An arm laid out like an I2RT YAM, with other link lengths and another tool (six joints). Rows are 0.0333 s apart.
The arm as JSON. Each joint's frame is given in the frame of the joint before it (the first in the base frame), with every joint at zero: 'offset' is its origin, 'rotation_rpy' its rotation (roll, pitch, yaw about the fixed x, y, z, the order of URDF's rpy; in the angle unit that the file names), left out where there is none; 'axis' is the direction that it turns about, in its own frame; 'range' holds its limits. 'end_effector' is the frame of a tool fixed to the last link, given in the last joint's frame.
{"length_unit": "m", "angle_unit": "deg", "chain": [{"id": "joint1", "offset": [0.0, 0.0, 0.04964], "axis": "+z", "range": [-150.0, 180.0]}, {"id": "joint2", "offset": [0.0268, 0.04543, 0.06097], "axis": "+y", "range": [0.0, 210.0]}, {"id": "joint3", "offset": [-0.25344, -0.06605, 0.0], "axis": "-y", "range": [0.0, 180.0]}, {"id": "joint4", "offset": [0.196, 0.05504, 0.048], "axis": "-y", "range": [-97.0, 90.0]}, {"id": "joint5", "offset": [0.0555, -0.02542, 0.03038], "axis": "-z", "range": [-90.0, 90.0]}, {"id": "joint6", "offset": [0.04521, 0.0, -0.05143], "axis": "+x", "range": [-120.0, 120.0]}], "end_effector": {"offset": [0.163, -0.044, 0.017], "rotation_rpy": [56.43, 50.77, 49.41]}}
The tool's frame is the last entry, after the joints.
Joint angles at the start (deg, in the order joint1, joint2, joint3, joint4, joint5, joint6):
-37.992 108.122 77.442 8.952 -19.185 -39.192
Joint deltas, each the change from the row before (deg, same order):
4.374 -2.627 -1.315 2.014 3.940 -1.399
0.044 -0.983 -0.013 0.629 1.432 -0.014
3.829 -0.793 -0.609 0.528 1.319 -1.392
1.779 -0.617 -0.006 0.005 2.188 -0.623
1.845 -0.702 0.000 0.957 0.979 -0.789
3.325 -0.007 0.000 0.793 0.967 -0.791
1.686 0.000 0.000 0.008 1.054 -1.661
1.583 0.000 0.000 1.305 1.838 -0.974
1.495 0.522 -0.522 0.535 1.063 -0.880
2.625 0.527 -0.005 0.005 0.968 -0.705
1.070 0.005 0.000 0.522 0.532 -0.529
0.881 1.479 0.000 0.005 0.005 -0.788
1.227 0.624 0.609 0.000 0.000 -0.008
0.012 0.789 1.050 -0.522 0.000 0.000
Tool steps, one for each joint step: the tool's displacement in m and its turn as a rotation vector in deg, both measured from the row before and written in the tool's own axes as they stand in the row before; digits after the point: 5 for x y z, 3 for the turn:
-0.02188 0.02926 0.00381 -1.374 -2.728 -3.566
-0.01126 -0.00497 -0.00103 1.291 -1.314 -1.053
-0.00708 0.03205 0.00449 -3.122 -0.829 -1.453
-0.00641 0.00877 0.00148 0.009 -0.413 -1.342
-0.01236 0.01284 0.00329 -1.075 -1.682 -1.195
-0.00734 0.02706 0.00593 -2.584 -1.129 -0.672
-0.00247 0.01285 0.00245 -1.370 -0.092 -1.618
-0.00743 0.00726 0.00351 -0.054 -1.146 -1.573
0.00387 0.01186 0.00152 -0.952 0.408 -0.826
-0.00031 0.02207 0.00373 -2.048 0.095 -0.430
-0.00438 0.00757 0.00208 -0.638 -0.631 -0.577
0.01106 0.01184 0.00275 -1.524 1.156 -0.311
-0.00176 0.01116 0.00425 -1.164 -0.339 0.199
0.00188 0.00007 0.00313 -0.079 0.245 0.047

